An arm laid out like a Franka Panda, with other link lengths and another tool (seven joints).
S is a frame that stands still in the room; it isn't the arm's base.
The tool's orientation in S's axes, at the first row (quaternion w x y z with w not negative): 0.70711 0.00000 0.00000 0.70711
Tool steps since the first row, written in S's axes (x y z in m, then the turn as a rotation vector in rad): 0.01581 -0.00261 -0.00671 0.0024 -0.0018 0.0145; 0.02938 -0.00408 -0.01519 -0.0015 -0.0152 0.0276; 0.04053 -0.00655 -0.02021 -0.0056 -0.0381 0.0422; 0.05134 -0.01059 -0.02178 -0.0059 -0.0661 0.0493
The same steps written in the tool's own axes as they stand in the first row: -0.00261 -0.01581 -0.00671 -0.0018 -0.0024 0.0145; -0.00408 -0.02938 -0.01519 -0.0152 0.0015 0.0276; -0.00655 -0.04053 -0.02021 -0.0381 0.0056 0.0422; -0.01059 -0.05134 -0.02178 -0.0661 0.0059 0.0493
